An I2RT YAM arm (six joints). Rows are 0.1 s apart.
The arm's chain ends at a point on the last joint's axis. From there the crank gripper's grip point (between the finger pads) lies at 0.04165 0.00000 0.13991 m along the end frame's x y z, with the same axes.
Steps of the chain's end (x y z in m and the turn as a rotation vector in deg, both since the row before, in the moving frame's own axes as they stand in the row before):
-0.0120 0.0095 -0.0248 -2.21 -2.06 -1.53
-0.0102 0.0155 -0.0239 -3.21 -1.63 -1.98
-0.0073 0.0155 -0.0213 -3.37 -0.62 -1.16
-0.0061 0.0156 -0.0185 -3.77 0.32 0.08
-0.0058 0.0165 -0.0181 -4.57 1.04 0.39
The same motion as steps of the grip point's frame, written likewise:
-0.0170 0.0139 -0.0235 -2.21 -2.06 -1.53
-0.0141 0.0220 -0.0230 -3.21 -1.63 -1.98
-0.0087 0.0229 -0.0211 -3.37 -0.62 -1.16
-0.0053 0.0249 -0.0190 -3.77 0.32 0.08
-0.0033 0.0279 -0.0193 -4.57 1.04 0.39

